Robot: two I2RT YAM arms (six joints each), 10 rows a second.
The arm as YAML. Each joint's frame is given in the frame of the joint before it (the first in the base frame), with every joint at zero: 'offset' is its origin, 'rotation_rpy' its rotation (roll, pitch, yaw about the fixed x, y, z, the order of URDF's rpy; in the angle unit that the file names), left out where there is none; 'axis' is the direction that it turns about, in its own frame. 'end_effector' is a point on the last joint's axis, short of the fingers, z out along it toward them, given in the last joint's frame.
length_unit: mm
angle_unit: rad
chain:
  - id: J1
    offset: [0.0, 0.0, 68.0]
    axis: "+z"
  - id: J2
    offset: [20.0, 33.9, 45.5]
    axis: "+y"
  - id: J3
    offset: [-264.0, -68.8, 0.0]
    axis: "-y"
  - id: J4
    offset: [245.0, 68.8, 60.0]
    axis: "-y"
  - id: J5
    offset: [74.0, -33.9, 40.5]
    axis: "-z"
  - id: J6
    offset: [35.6, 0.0, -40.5]
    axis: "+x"
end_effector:
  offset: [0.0, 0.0, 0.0]
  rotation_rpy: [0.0, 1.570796, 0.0]
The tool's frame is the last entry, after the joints.
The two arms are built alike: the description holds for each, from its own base.
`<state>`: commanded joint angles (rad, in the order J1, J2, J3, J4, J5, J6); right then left.
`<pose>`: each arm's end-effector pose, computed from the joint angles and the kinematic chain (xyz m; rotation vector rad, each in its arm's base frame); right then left.
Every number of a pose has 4 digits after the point. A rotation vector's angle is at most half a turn.
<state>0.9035 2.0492 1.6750 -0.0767 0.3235 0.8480 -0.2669 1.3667 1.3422 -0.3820 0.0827 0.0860</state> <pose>0.3112 0.3767 0.2672 0.1547 2.0816 0.7827 0.3016 -0.0855 0.3827 0.4007 1.9403 -0.1994</pose>
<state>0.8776 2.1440 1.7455 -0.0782 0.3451 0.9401 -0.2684 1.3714 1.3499 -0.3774 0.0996 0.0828</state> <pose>0.3337 0.3829 0.2462 0.2882 2.0907 0.7834 0.3026 -0.0869 0.3845 0.4089 1.9313 -0.2193</pose>
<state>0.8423 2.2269 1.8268 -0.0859 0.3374 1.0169 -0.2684 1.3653 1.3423 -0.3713 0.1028 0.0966</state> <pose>0.3584 0.3840 0.2323 0.4010 2.0896 0.8067 0.3013 -0.0866 0.3843 0.4235 1.9229 -0.2135</pose>
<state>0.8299 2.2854 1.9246 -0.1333 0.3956 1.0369 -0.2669 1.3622 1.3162 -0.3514 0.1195 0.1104</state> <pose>0.3729 0.3873 0.2319 0.4660 2.0587 0.7559 0.3014 -0.0868 0.3781 0.4464 1.9205 -0.2199</pose>
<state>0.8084 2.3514 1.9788 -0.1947 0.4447 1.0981 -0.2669 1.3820 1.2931 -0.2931 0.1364 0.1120</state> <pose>0.3877 0.3838 0.2107 0.5700 2.0738 0.6752 0.3086 -0.0894 0.3701 0.4566 1.9023 -0.2353</pose>
